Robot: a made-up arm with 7 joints.
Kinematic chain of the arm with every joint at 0, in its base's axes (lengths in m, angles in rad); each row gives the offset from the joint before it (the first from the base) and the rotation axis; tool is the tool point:
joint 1: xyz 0 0.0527 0 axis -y
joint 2: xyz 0 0.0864 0 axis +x
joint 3: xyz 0 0 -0.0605 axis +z
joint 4: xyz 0 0 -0.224 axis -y
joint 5: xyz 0 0 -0.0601 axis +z
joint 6: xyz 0 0 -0.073 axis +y
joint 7: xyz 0 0 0 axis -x
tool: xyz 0 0 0
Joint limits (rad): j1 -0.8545..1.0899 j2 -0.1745..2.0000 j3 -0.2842..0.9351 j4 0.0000..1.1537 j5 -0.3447..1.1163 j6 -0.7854..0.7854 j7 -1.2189..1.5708
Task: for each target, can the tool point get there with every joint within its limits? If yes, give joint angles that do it. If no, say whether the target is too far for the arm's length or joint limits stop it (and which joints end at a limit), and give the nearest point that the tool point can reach.
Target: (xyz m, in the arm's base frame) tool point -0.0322 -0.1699 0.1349
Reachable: no: joint limits stop it (at a limit: joint 1, joint 2, joint 3, joint 4) | nearest point 0.3443 0.0467 -0.0479 | short by 0.471 m
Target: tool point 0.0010 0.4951 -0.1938
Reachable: yes | joints -0.3313 1.0522 0.2678 0.5221 0.5949 -0.3132 -0.9241
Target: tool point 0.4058 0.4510 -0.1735
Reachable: no: too far | nearest point 0.3093 0.3799 -0.1416 | short by 0.124 m
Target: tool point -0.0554 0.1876 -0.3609
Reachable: yes | joints -0.4701 0.0776 0.1862 1.0599 0.4714 0.6028 -0.6588
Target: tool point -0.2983 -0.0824 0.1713
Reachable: no: joint limits stop it (at a limit: joint 1, joint 2, joint 4) | nearest point -0.3102 0.0666 -0.2700 | short by 0.466 m
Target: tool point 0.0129 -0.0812 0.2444
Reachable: no: joint limits stop it (at a limit: joint 1, joint 2, joint 3, joint 4) | nearest point 0.3443 0.0467 -0.0479 | short by 0.460 m
